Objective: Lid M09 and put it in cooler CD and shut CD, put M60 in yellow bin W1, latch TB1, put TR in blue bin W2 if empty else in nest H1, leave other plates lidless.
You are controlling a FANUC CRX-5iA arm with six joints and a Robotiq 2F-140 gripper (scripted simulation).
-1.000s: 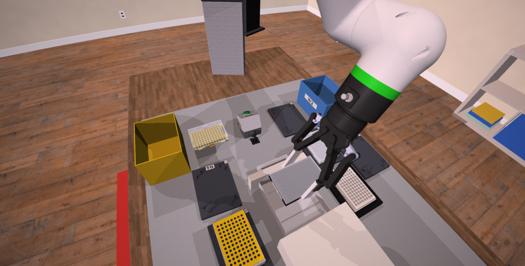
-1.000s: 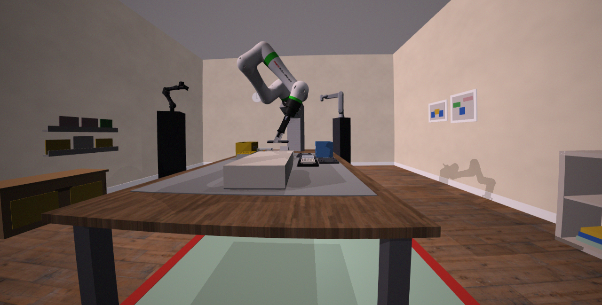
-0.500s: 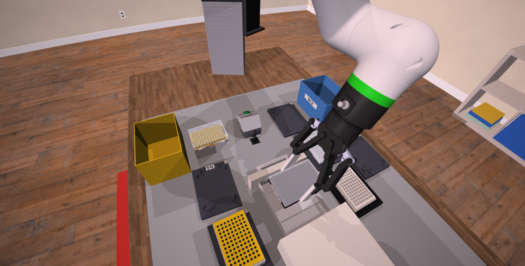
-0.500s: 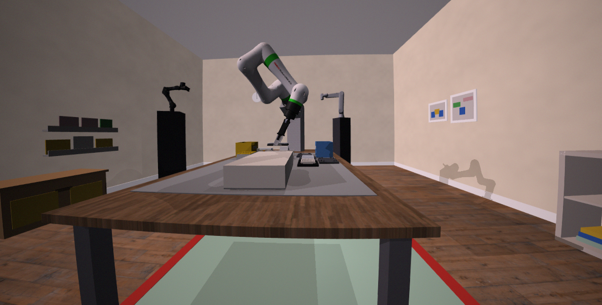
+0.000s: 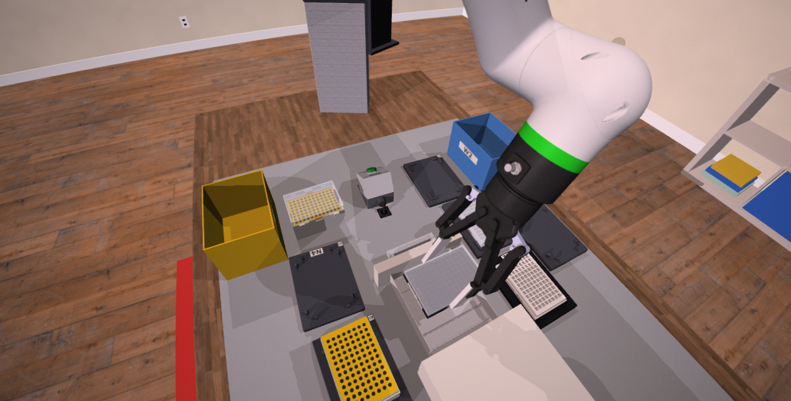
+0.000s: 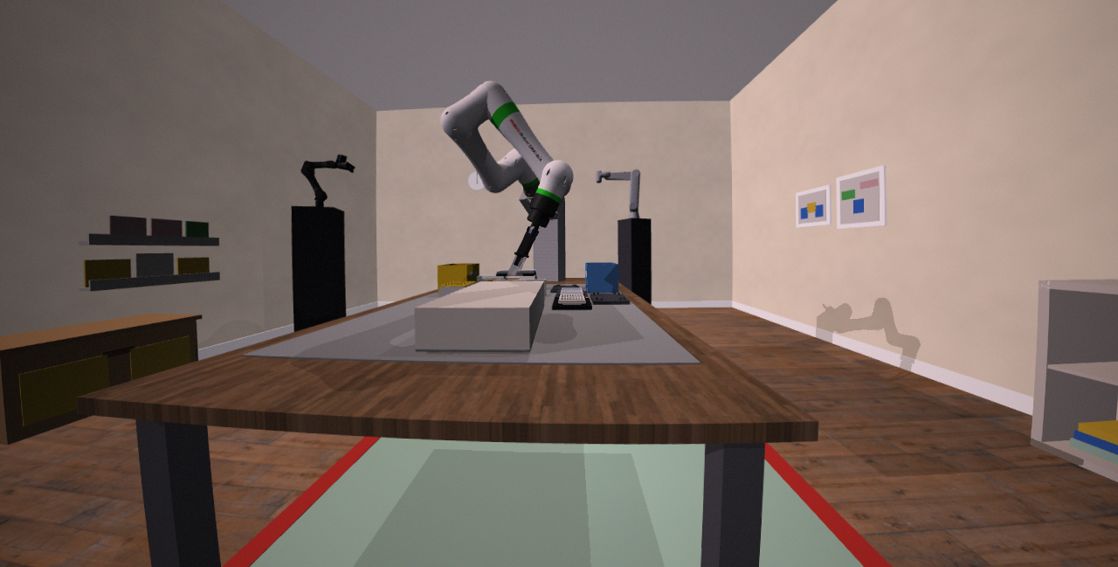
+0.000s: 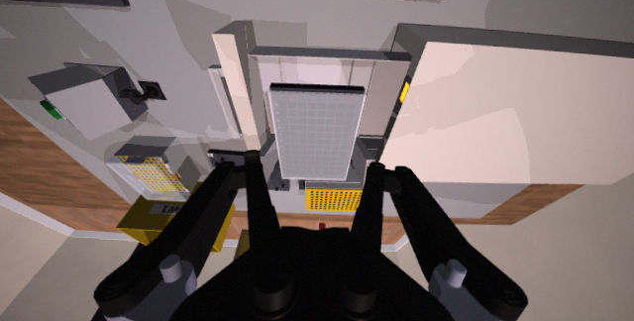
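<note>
The cooler drawer is 40 mm ahead of my hand, 10 mm to the right of it and 100 mm below it. From my hand the other things lie so: yellow tip rack TR (40 mm behind, 200 mm to the right, 70 mm below); then lid (20 mm below); then cooler CD (160 mm ahead, 60 mm to the right, 90 mm below).
</note>
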